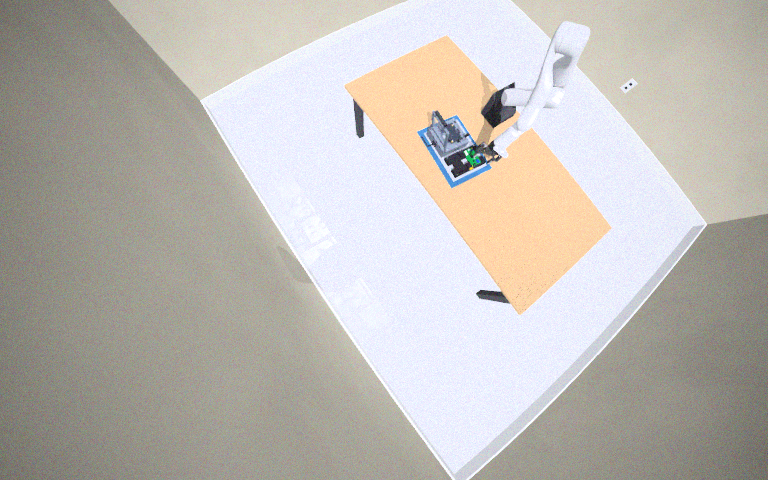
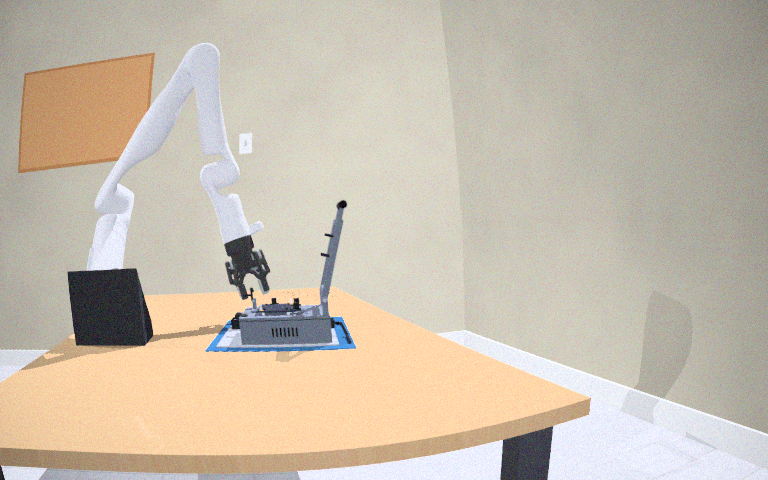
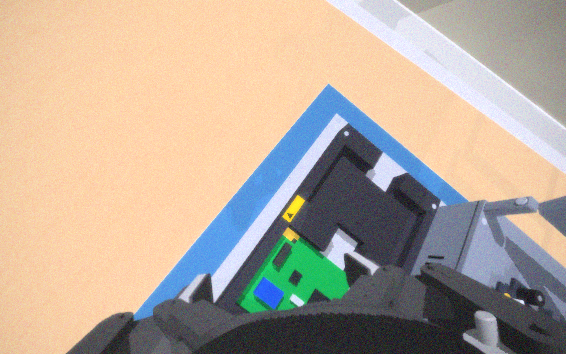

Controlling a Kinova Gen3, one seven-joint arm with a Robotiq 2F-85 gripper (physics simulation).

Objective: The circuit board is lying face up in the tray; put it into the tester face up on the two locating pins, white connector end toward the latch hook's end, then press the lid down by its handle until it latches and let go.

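Frame: origin at the arm's base, x ahead, y left, z up, level; centimetres.
Seen in the pictures: gripper, fingertip midpoint: [image 1: 480, 159] [image 2: 255, 296] [image 3: 280, 278]; arm's base, link origin: [image 1: 506, 97] [image 2: 102, 288].
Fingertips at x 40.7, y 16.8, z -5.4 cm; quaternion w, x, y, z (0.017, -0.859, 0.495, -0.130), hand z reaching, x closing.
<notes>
Pixels of each thing's top centre, then the offset from my fingertips to it. "*": a spot on its surface instead. Level surfaces: height alone.
- green circuit board, top centre: [image 3: 317, 303] [image 1: 472, 156] dx -1.0, dy -4.9, dz -4.0 cm
- black tray, surface spot: [image 3: 370, 200] [image 1: 456, 164] * dx +9.8, dy -7.8, dz -5.0 cm
- black handle, top centre: [image 2: 342, 199] dx +13.6, dy -31.0, dz +21.0 cm
- wooden table, surface height: dz -6.8 cm
The green circuit board [image 1: 472, 157] [image 3: 306, 260] lies face up in the black tray [image 1: 453, 164] [image 3: 370, 200], at its robot-side part; its gold corner is near the tray's yellow arrow mark. The gripper hides part of the board, and I cannot tell where its white connector end lies. My gripper [image 1: 485, 154] [image 2: 254, 293] [image 3: 280, 278] is open and empty, its fingers apart above the board. The grey tester [image 1: 450, 149] [image 2: 286, 331] [image 3: 442, 235] stands beside the tray. Its lid [image 2: 333, 254] stands open and nearly upright, with the black handle [image 2: 341, 204] on top.
Tray and tester stand on a white plate with a blue border [image 1: 453, 183] [image 2: 348, 335] [image 3: 280, 175] on the wooden table [image 1: 509, 226] [image 2: 396, 396] [image 3: 125, 125]. The robot's black base block [image 1: 498, 107] [image 2: 107, 308] is beside them. The raised lid is a tall obstacle.
</notes>
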